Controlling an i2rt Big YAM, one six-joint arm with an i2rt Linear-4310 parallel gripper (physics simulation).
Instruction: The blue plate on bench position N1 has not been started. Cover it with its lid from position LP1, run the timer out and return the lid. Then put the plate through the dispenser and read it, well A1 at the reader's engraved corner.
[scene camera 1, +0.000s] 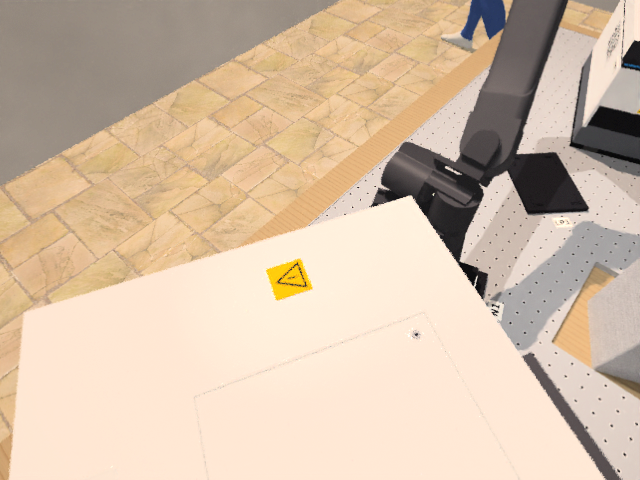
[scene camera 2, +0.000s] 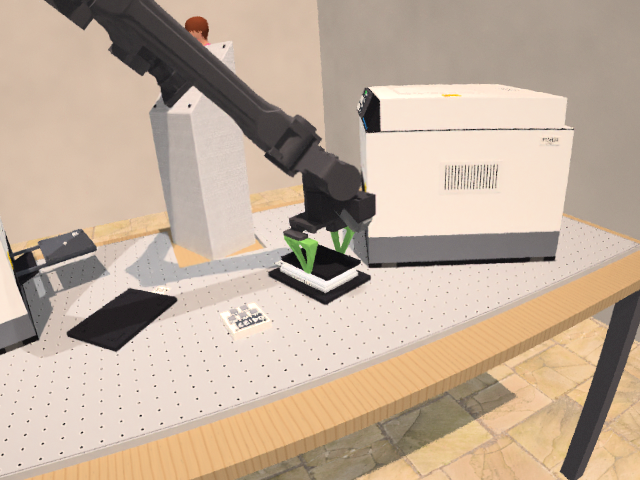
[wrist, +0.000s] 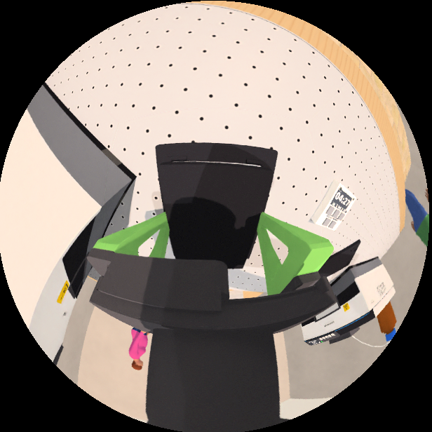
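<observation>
A stack with a dark top and white sides sits on the black nest at N1. Its upper part, the dark-topped lid, lies level over the plate, whose blue colour does not show. My gripper points down, its green fingers shut on the lid's two sides; how far the tips reach onto the plate below is unclear. The lid position LP1, a flat black pad, is bare. The white timer lies between them and reads 04:27. In scene camera 1 the fingers are hidden.
A large white instrument stands close beside the nest. Another instrument stands beyond the pad, with a dark tray held out. The arm's grey pedestal rises behind the bench.
</observation>
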